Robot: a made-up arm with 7 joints.
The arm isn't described. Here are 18 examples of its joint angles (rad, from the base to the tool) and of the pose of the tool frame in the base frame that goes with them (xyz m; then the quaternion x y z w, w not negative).
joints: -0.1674 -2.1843 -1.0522 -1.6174 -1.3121 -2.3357 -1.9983
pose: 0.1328 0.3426 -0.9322 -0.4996 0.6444 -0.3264 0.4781
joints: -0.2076 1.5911 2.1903 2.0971 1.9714 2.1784 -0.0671
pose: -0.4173 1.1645 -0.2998 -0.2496 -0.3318 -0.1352 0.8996
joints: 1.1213 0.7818 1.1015 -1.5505 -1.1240 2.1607 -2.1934
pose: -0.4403 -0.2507 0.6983 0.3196 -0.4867 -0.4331 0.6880
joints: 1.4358 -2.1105 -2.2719 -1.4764 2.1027 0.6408 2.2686
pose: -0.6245 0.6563 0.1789 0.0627 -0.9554 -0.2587 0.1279
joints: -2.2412 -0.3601 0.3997 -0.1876 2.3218 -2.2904 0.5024
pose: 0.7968 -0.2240 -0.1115 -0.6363 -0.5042 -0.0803 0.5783
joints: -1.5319 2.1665 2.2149 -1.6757 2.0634 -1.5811 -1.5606
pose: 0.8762 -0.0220 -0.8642 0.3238 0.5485 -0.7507 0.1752
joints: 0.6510 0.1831 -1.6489 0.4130 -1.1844 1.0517 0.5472
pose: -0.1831 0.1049 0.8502 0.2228 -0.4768 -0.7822 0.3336
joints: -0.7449 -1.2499 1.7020 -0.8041 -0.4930 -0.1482 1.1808
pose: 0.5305 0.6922 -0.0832 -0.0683 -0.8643 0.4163 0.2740
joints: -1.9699 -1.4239 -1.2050 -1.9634 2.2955 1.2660 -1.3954
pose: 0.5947 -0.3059 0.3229 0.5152 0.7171 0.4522 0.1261
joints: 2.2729 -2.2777 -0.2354 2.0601 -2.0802 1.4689 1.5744
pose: -0.0521 -0.0242 -0.1661 -0.4280 -0.6492 -0.4671 0.4209
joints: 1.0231 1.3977 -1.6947 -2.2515 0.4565 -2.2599 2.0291
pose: -0.6537 -0.7363 0.5809 0.8889 -0.2015 -0.3809 0.1552
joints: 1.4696 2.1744 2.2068 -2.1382 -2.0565 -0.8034 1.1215
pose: -1.0259 -0.6274 -0.7293 -0.3982 0.0306 0.7606 0.5118
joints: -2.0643 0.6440 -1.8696 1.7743 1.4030 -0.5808 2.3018
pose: 1.1582 0.4656 0.4486 -0.5733 -0.7872 -0.0130 0.2270
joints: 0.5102 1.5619 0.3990 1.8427 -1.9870 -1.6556 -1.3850
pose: -1.0994 0.5861 0.1906 -0.0587 0.5844 0.4471 0.6746
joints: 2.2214 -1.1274 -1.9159 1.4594 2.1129 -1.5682 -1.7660
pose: -0.3573 -0.1463 0.8878 0.1913 -0.4079 -0.7499 0.4844
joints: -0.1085 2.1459 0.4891 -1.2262 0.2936 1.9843 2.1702
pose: -0.4757 0.8611 -0.5751 -0.0079 -0.2195 0.3376 0.9153
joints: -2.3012 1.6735 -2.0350 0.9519 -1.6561 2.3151 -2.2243
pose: 1.1849 -0.2392 -0.0772 0.1697 0.0393 -0.7575 0.6292
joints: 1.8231 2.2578 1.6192 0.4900 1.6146 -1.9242 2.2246
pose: -0.5522 -0.4732 0.3477 0.4264 -0.7423 -0.4427 0.2667
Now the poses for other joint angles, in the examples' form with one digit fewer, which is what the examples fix.
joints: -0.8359 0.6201 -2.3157 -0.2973 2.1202 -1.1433 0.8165
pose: 0.577 0.555 -0.192 -0.351 0.085 -0.623 0.693
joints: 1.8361 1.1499 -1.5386 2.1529 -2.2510 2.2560 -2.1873
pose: -0.774 -0.630 0.561 0.363 -0.808 -0.463 0.025
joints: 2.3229 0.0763 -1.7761 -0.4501 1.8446 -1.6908 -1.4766
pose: -0.461 -0.300 -0.260 -0.260 0.821 -0.494 0.119
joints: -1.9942 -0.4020 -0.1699 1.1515 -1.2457 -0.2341 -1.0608
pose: 0.664 0.239 0.749 -0.116 -0.825 -0.390 0.393
